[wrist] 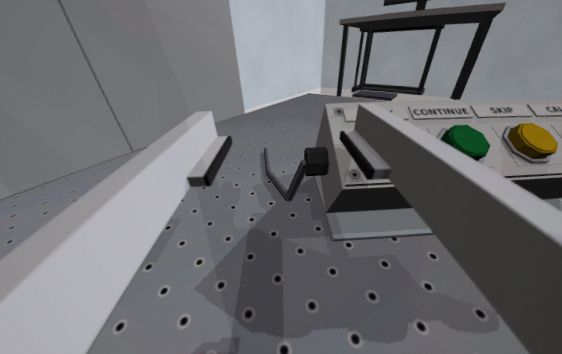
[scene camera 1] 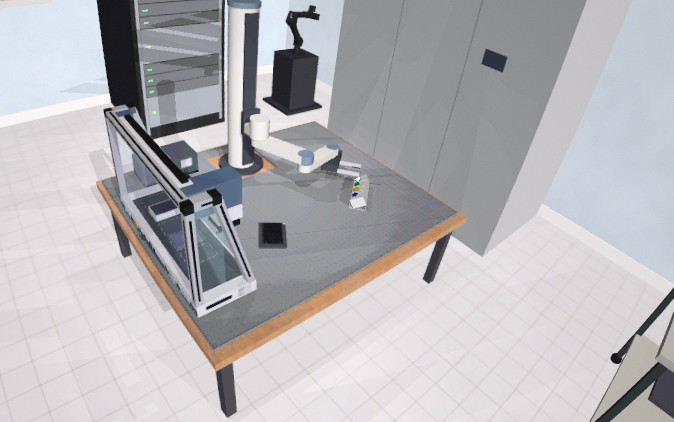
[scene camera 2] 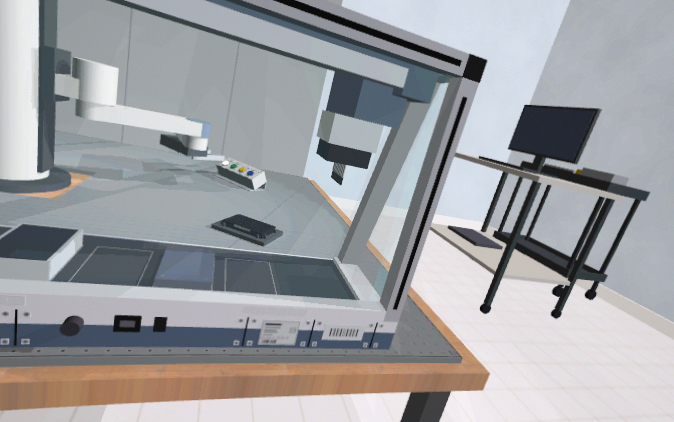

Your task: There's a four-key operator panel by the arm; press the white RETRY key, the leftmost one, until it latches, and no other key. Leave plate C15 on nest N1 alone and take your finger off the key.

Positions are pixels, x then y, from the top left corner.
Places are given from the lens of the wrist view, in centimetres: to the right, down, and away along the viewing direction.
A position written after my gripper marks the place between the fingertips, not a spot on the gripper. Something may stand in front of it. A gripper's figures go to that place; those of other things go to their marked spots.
my gripper (wrist: 285, 124): 0, -3, 11
button box (wrist: 356, 208): 6, 2, 15
